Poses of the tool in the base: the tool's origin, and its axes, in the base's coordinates. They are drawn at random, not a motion.
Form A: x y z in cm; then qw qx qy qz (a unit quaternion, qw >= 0).
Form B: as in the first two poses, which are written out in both.
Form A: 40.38, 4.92, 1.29, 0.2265, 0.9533, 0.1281, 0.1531
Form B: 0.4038, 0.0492, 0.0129, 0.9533, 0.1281, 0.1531, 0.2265
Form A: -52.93, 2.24, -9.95, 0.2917, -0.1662, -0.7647, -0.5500
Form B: -0.5293, 0.0224, -0.0995, -0.1662, -0.7647, -0.5500, 0.2917
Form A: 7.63, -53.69, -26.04, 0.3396, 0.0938, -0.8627, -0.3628
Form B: 0.0763, -0.5369, -0.2604, 0.0938, -0.8627, -0.3628, 0.3396
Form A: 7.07, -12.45, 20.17, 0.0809, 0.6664, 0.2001, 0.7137
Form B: 0.0707, -0.1245, 0.2017, 0.6664, 0.2001, 0.7137, 0.0809
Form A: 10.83, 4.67, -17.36, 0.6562, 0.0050, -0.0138, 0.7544
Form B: 0.1083, 0.0467, -0.1736, 0.0050, -0.0138, 0.7544, 0.6562
